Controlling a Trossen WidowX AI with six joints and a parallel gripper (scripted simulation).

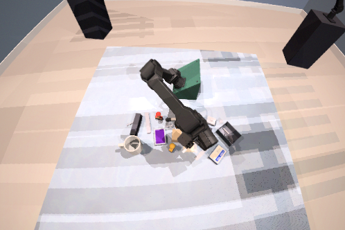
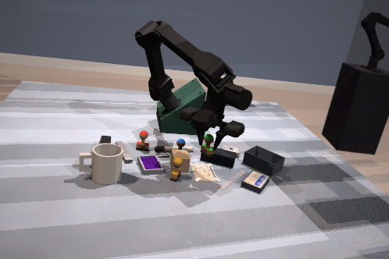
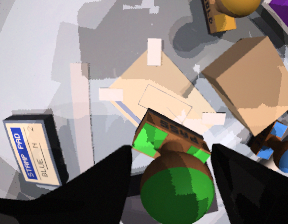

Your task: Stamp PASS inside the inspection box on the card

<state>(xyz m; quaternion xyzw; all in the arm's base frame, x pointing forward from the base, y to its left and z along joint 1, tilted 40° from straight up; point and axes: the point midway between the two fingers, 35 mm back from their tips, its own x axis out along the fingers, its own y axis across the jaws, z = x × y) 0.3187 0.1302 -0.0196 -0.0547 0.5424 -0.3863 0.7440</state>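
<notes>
My gripper tip is now 9 cm above the white card. Round my gripper tip: orange-knobbed stamp (8 cm to the right, 7 cm below, 5 cm ahead); green-knobbed stamp (right at my gripper tip); cardboard box (8 cm to the right, 6 cm below, 2 cm behind).
</notes>
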